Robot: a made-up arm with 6 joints. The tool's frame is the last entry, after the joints. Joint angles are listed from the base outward.
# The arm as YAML. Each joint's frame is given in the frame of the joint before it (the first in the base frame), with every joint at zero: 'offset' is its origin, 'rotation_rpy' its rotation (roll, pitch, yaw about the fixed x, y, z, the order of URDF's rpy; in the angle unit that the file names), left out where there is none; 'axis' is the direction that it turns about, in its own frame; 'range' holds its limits. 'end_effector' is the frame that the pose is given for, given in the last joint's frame.
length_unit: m
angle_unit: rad
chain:
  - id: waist
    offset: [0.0, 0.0, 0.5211]
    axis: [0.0, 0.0, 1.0]
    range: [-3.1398, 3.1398]
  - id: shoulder
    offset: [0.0, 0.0, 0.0]
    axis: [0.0, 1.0, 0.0]
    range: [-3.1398, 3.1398]
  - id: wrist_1
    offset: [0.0, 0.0, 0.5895]
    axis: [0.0, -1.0, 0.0]
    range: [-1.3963, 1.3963]
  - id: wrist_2
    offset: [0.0, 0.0, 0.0]
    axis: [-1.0, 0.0, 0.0]
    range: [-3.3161, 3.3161]
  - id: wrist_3
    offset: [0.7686, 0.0, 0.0]
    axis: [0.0, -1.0, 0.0]
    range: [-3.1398, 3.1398]
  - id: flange
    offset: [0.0, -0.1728, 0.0]
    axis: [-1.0, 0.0, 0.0]
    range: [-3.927, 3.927]
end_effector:
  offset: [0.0, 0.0, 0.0]
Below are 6 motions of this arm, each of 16 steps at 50 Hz.
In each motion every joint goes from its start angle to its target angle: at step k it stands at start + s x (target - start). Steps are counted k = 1, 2, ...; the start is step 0. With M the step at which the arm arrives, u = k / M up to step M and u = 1 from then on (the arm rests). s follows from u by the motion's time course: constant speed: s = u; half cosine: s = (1 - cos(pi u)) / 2; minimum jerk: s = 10 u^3 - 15 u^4 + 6 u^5.
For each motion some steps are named. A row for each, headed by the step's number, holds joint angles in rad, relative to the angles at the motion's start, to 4 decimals.
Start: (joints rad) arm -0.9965 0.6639 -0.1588 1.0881 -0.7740 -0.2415
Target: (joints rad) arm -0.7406 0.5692 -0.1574 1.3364 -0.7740 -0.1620
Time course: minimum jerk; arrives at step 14
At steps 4, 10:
4: 0.0370 -0.0137 0.0002 0.0359 0.0000 0.0115
10: 0.2189 -0.0810 0.0012 0.2124 0.0000 0.0680

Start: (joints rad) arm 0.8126 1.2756 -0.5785 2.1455 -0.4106 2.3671
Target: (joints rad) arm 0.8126 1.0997 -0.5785 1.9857 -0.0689 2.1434
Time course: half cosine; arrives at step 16
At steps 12, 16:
12: 0.0000 -0.1501 0.0000 -0.1364 0.2917 -0.1909
16: 0.0000 -0.1759 0.0000 -0.1598 0.3417 -0.2237

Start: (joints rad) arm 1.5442 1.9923 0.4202 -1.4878 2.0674 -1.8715
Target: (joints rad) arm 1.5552 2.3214 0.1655 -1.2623 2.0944 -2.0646
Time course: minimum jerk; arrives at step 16
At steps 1, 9, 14, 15, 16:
1: 0.0000 0.0007 -0.0006 0.0005 0.0001 -0.0004
9: 0.0068 0.2027 -0.1569 0.1389 0.0166 -0.1189
14: 0.0108 0.3238 -0.2506 0.2219 0.0266 -0.1900
15: 0.0110 0.3284 -0.2541 0.2250 0.0269 -0.1927
16: 0.0110 0.3291 -0.2547 0.2255 0.0270 -0.1931

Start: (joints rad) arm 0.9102 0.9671 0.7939 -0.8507 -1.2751 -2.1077
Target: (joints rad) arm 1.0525 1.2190 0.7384 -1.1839 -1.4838 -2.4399
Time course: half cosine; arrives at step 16
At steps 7, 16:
7: 0.0573 0.1014 -0.0223 -0.1341 -0.0840 -0.1337
16: 0.1423 0.2519 -0.0555 -0.3332 -0.2087 -0.3322

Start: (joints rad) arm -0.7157 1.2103 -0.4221 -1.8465 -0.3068 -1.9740
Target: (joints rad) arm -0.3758 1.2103 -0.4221 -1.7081 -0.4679 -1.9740
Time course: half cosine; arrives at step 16
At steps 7, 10, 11, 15, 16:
7: 0.1368 0.0000 0.0000 0.0557 -0.0648 0.0000
10: 0.2350 0.0000 0.0000 0.0957 -0.1114 0.0000
11: 0.2644 0.0000 0.0000 0.1076 -0.1253 0.0000
15: 0.3366 0.0000 0.0000 0.1371 -0.1596 0.0000
16: 0.3399 0.0000 0.0000 0.1384 -0.1611 0.0000

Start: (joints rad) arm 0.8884 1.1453 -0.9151 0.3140 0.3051 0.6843
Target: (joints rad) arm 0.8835 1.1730 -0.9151 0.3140 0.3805 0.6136
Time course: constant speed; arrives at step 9
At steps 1, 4, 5, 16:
1: -0.0005 0.0031 0.0000 0.0000 0.0084 -0.0079
4: -0.0022 0.0123 0.0000 0.0000 0.0335 -0.0314
5: -0.0027 0.0154 0.0000 0.0000 0.0419 -0.0393
16: -0.0049 0.0277 0.0000 0.0000 0.0754 -0.0707

